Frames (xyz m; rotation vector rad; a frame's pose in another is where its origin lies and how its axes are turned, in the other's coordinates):
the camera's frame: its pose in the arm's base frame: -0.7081 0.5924 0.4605 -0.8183 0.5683 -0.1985
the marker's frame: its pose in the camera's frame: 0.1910 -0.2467 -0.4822 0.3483 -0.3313 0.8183
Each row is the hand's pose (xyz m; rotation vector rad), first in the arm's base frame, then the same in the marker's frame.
Working: the arm's base frame: its pose in the marker's frame: 0.7176 -0.4711 0.0321 0.2256 -0.4948 -0.5676

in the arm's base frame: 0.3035 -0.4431 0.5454 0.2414 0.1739 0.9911
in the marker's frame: 0.4604 -1.0449 0.4685 0.2263 -0.4422 0.4778
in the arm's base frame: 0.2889 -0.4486 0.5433 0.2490 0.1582 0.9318
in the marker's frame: 0.4482 -1.0411 0.4592 0.2459 -0.4584 0.4207
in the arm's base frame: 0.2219 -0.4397 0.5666 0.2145 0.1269 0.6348
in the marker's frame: 0.3916 -0.9976 0.4565 0.2898 -0.4723 0.1198
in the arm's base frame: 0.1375 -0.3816 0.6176 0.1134 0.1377 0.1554
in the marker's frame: 0.3307 -0.9057 0.4874 0.3291 -0.4071 -0.3700
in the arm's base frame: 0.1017 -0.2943 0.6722 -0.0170 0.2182 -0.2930
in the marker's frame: 0.3169 -0.8175 0.5500 0.3429 -0.2456 -0.8222
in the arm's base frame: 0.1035 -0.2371 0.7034 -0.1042 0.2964 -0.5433
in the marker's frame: 0.3286 -0.7736 0.5967 0.3417 -0.1078 -1.0680
